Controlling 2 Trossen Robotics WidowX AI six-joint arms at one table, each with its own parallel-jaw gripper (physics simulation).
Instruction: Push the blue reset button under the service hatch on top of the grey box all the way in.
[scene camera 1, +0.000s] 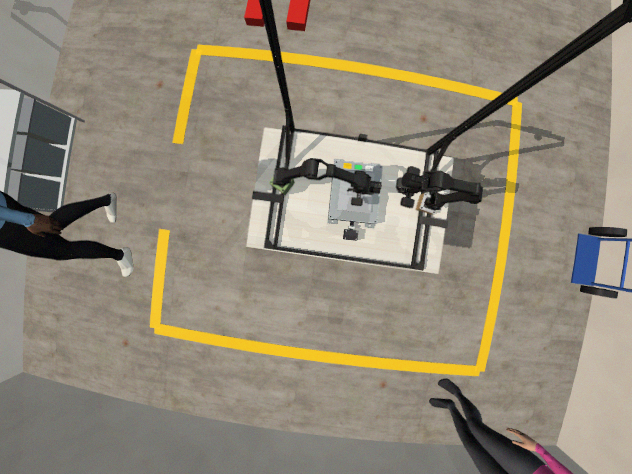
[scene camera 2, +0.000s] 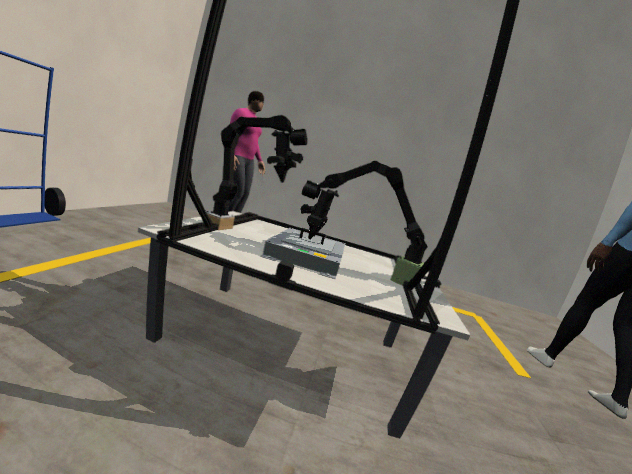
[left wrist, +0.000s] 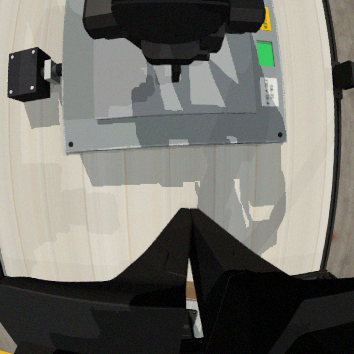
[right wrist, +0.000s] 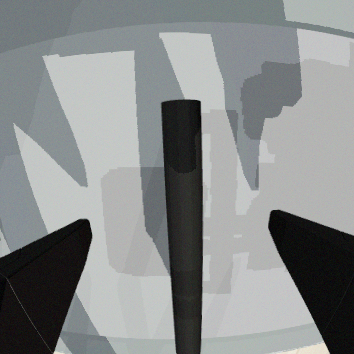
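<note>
My left gripper is shut and holds nothing. My right gripper is open, it holds nothing too, and you'd also see that right gripper in the left wrist view. There's a service hatch here as well.
</note>
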